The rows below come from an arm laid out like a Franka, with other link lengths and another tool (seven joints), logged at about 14 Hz.
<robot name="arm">
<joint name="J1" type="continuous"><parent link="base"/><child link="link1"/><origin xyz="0.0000 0.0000 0.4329" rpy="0.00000 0.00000 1.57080"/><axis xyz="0 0 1"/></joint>
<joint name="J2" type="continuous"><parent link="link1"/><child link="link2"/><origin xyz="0.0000 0.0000 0.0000" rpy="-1.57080 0.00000 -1.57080"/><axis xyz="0 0 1"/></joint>
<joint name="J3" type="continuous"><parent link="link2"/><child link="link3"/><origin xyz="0.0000 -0.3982 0.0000" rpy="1.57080 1.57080 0.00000"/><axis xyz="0 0 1"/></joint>
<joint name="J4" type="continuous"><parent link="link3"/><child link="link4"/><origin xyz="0.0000 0.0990 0.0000" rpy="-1.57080 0.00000 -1.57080"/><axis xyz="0 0 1"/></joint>
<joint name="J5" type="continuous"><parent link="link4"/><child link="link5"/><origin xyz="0.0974 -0.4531 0.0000" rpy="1.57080 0.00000 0.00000"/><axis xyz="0 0 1"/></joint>
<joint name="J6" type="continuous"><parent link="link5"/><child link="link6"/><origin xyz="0.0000 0.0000 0.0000" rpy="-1.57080 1.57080 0.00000"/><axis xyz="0 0 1"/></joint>
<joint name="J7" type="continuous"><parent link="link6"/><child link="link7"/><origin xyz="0.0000 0.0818 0.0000" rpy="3.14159 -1.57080 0.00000"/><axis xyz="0 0 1"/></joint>
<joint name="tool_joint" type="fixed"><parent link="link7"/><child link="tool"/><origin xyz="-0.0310 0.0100 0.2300" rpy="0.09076 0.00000 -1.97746"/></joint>
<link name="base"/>
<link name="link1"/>
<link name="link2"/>
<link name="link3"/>
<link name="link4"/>
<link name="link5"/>
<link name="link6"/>
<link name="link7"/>
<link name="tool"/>
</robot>
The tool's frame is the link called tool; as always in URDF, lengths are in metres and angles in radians. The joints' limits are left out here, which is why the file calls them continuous.
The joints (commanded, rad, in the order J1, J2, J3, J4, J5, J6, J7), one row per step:
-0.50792, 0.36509, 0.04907, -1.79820, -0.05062, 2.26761, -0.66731
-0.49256, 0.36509, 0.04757, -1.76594, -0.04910, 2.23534, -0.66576
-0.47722, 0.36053, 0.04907, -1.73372, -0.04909, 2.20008, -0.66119
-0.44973, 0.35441, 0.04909, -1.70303, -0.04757, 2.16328, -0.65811
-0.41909, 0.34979, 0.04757, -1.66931, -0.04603, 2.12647, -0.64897
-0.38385, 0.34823, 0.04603, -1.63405, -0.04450, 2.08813, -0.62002
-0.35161, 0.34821, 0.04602, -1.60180, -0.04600, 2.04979, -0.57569
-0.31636, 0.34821, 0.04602, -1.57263, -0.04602, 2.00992, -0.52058
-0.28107, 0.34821, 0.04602, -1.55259, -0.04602, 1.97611, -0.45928
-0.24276, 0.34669, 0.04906, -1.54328, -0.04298, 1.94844, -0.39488
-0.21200, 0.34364, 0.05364, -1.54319, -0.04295, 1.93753, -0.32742
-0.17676, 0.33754, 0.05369, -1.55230, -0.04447, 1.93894, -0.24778
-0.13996, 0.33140, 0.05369, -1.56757, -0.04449, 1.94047, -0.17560
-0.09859, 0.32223, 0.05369, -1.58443, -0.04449, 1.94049, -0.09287
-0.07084, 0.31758, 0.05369, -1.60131, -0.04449, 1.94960, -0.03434
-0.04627, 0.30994, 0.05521, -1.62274, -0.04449, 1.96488, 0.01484
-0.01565, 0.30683, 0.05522, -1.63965, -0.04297, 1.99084, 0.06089
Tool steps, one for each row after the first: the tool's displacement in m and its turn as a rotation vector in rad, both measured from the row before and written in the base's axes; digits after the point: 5 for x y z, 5 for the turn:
0.00913, 0.00678, 0.01395, 0.00002, -0.00001, 0.01024
0.00900, 0.00919, 0.01732, -0.00077, -0.00147, 0.01076
0.01073, 0.01769, 0.01775, 0.00045, -0.00028, 0.02226
0.01128, 0.01924, 0.01836, 0.00013, -0.00191, 0.01795
0.01199, 0.02351, 0.01692, 0.00328, -0.00029, 0.00285
0.00975, 0.02310, 0.01426, 0.00398, 0.00391, -0.01278
0.00837, 0.02659, 0.01259, 0.00703, 0.00757, -0.02113
0.00614, 0.02745, 0.00822, 0.00747, 0.01059, -0.02703
0.00441, 0.03300, 0.00424, 0.01089, 0.01315, -0.02490
0.00350, 0.02781, 0.00171, 0.00603, 0.00517, -0.03254
0.00295, 0.02806, -0.00009, 0.00226, -0.00056, -0.04356
0.00019, 0.02950, -0.00335, 0.00363, 0.00552, -0.03497
-0.00151, 0.03291, -0.00204, 0.00309, 0.00547, -0.04098
-0.00115, 0.02196, -0.00481, 0.00189, 0.00163, -0.03022
-0.00217, 0.02044, -0.00450, 0.00187, -0.00271, -0.02238
0.00089, 0.02414, -0.00457, 0.00375, -0.01314, -0.01501

